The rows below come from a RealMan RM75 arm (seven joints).
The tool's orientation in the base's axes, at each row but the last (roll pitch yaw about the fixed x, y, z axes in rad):
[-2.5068 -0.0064 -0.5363]
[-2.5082 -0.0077 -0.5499]
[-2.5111 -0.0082 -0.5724]
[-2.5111 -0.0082 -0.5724]
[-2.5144 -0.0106 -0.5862]
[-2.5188 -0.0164 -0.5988]
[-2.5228 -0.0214 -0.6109]
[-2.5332 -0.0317 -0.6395]
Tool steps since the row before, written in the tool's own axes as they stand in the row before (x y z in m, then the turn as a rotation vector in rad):
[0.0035 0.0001 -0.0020 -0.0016 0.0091 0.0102]
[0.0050 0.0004 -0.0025 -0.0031 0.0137 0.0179]
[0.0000 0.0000 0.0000 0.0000 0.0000 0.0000]
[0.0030 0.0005 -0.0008 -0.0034 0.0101 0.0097]
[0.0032 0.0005 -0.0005 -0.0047 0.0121 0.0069]
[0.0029 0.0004 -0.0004 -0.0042 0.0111 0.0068]
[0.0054 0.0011 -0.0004 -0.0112 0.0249 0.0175]
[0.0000 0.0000 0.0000 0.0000 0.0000 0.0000]
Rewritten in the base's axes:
[0.0024 -0.0029 0.0016 -0.0020 -0.0003 -0.0136]
[0.0033 -0.0041 0.0018 -0.0027 0.0011 -0.0226]
[0.0000 0.0000 0.0000 0.0000 0.0000 0.0000]
[0.0020 -0.0024 0.0004 -0.0041 -0.0003 -0.0138]
[0.0023 -0.0024 0.0001 -0.0070 -0.0023 -0.0127]
[0.0021 -0.0021 0.0001 -0.0062 -0.0019 -0.0121]
[0.0038 -0.0040 -0.0002 -0.0145 -0.0022 -0.0289]
[0.0000 0.0000 0.0000 0.0000 0.0000 0.0000]

